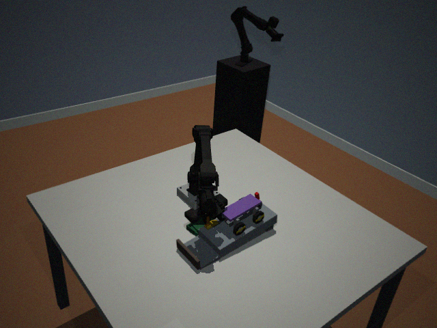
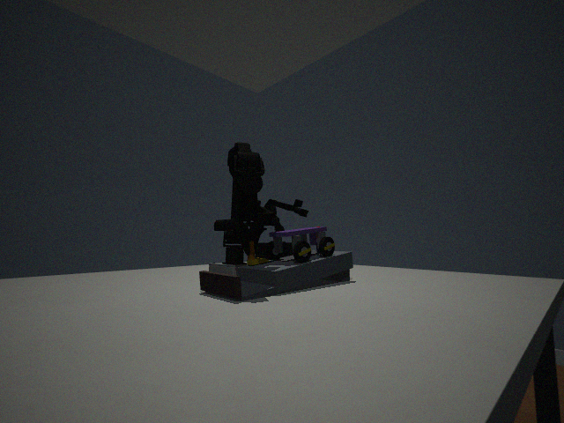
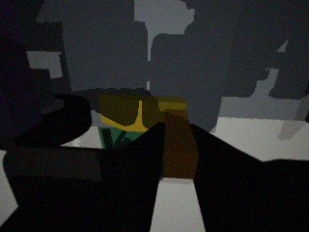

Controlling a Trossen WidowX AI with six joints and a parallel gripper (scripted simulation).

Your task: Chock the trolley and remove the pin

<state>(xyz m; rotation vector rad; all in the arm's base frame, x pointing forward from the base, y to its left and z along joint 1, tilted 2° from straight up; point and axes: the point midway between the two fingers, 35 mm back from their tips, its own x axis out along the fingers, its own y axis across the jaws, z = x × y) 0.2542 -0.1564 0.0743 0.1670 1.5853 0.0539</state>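
The red-headed stop pin lies 25 cm to the left of my gripper tip, 6 cm ahead of it and 4 cm above it. Also, from my gripper tip: yellow chock: 2 cm to the left, 1 cm below; then green tray: 9 cm below, 7 cm behind, 3 cm to the left; then grey ramp: 13 cm to the left, 7 cm ahead, 4 cm below.
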